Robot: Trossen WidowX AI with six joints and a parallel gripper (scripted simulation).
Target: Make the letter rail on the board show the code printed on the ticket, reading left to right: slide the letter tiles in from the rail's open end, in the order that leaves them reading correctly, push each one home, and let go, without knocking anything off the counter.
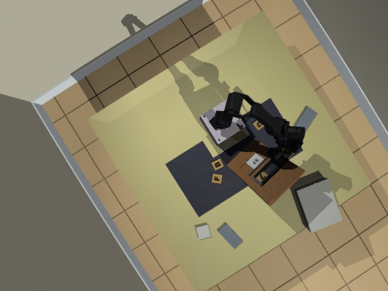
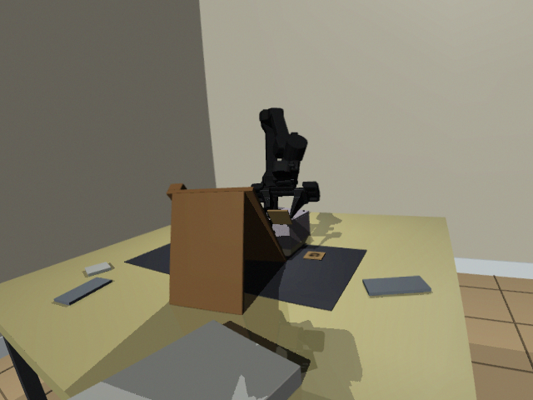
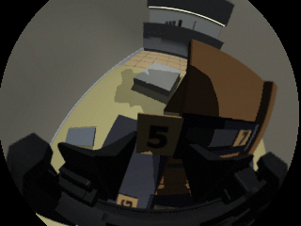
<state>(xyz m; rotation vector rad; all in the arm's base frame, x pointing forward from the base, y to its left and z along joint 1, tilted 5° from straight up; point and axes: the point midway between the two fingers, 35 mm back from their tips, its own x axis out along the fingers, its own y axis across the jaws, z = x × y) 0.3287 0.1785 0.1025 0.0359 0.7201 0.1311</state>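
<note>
Right now the white ticket is 15 cm to the right of my gripper tip, 8 cm below it and 4 cm behind it. From my gripper tip the other things lie so: dark mat 20 cm to the right, 18 cm below, 15 cm behind; then small white block 64 cm to the right, 17 cm below, 13 cm ahead; then large grey box 43 cm ahead, 16 cm below, 2 cm to the left.
</note>
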